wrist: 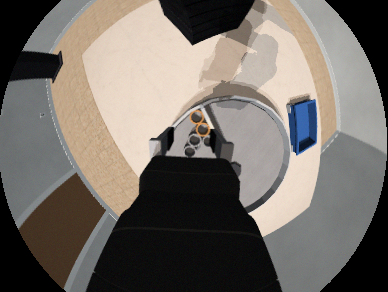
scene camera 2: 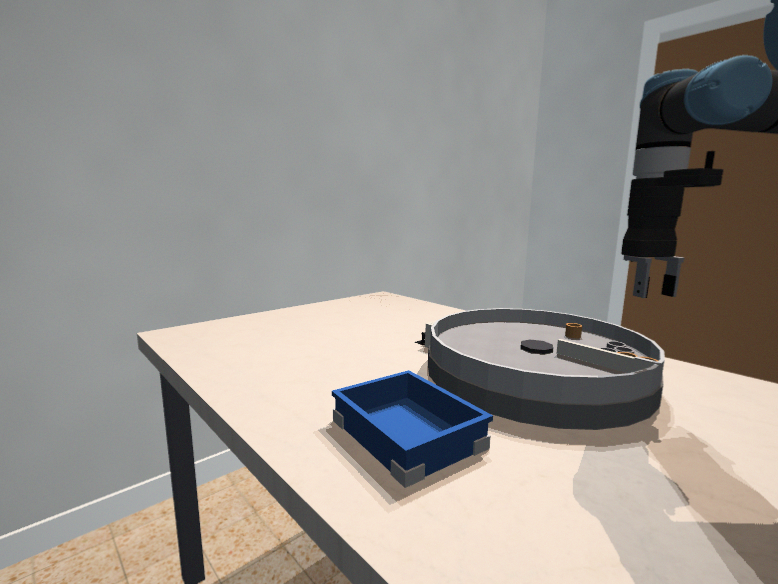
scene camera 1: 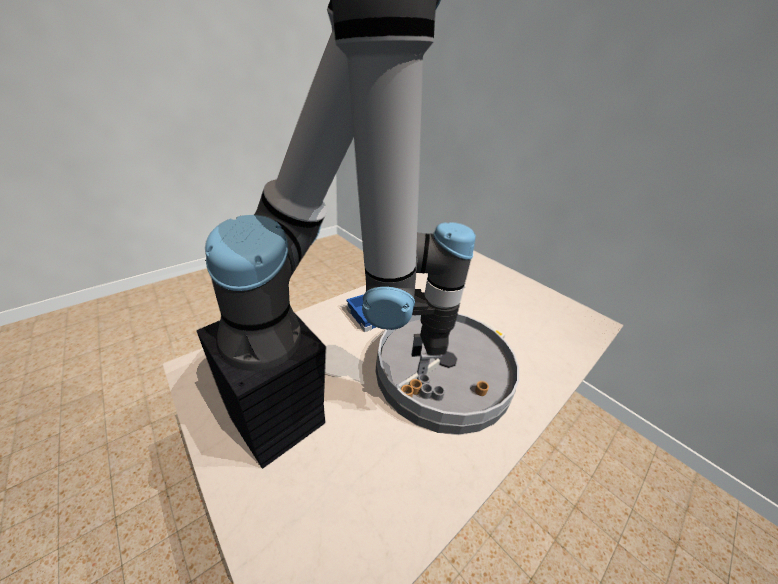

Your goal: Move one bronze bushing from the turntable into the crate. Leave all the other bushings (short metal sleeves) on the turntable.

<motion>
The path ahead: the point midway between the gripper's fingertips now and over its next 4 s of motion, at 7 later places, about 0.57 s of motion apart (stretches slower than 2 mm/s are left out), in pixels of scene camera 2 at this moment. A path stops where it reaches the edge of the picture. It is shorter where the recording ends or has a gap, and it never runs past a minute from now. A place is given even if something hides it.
My gripper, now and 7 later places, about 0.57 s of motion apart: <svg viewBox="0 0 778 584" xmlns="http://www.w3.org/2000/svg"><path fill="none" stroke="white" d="M654 296L651 298L651 303L649 313L648 321L647 326L646 336L645 345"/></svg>
</motion>
